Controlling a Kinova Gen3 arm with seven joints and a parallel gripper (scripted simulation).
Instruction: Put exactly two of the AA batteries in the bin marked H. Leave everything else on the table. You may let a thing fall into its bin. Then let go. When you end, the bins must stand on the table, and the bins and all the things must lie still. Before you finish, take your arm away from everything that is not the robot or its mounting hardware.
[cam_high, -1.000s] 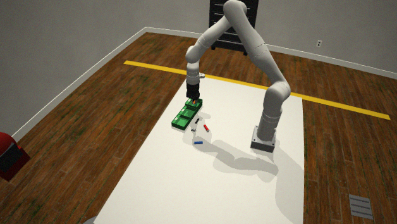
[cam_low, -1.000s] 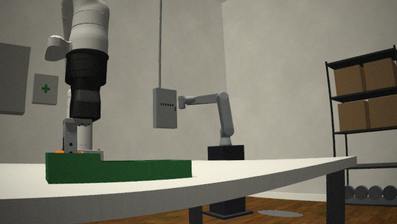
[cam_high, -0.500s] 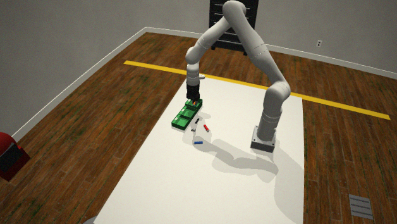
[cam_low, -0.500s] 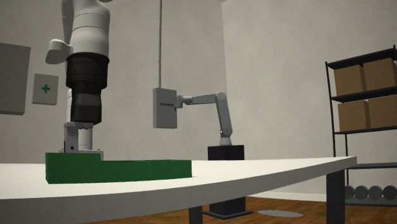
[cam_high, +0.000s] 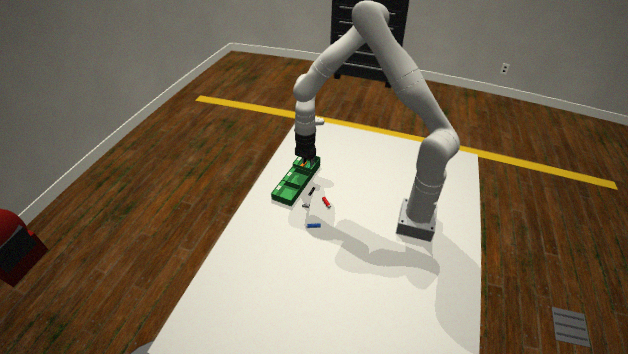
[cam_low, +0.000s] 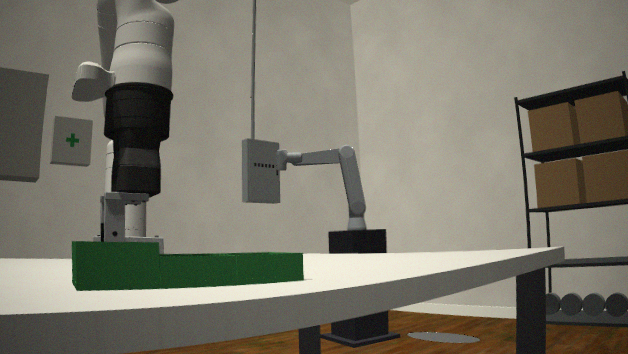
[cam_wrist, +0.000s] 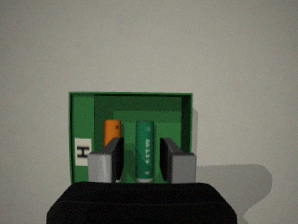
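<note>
Now: the green battery 4 cm below my hand. The rest, counted from my hand: green bin marked H (8 cm to the left, 3 cm below); orange AA battery (3 cm below, 2 cm ahead); black battery (11 cm to the left, 7 cm behind, 4 cm below).
</note>
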